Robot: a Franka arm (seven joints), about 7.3 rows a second.
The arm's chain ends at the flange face. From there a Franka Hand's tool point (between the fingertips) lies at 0.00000 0.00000 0.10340 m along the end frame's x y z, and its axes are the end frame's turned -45 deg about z.
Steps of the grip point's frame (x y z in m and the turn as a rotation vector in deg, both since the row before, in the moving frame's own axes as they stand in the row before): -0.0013 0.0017 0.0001 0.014 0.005 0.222; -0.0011 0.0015 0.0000 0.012 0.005 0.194; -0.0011 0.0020 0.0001 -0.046 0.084 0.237; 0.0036 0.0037 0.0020 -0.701 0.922 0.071; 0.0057 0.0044 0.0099 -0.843 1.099 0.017; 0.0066 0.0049 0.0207 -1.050 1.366 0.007; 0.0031 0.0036 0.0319 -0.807 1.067 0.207; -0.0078 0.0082 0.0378 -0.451 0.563 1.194; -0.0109 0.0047 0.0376 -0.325 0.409 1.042; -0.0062 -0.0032 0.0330 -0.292 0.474 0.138
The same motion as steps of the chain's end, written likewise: 0.0003 0.0021 0.0001 0.013 -0.006 0.222; 0.0003 0.0019 0.0000 0.012 -0.005 0.194; 0.0005 0.0022 0.0001 0.027 0.092 0.237; 0.0031 0.0004 0.0020 0.156 1.148 0.071; 0.0047 -0.0006 0.0099 0.181 1.373 0.017; 0.0050 -0.0008 0.0207 0.223 1.708 0.007; 0.0023 0.0007 0.0319 0.184 1.325 0.207; -0.0010 0.0114 0.0378 0.079 0.717 1.194; -0.0053 0.0111 0.0376 0.059 0.519 1.042; -0.0076 0.0024 0.0330 0.129 0.542 0.138
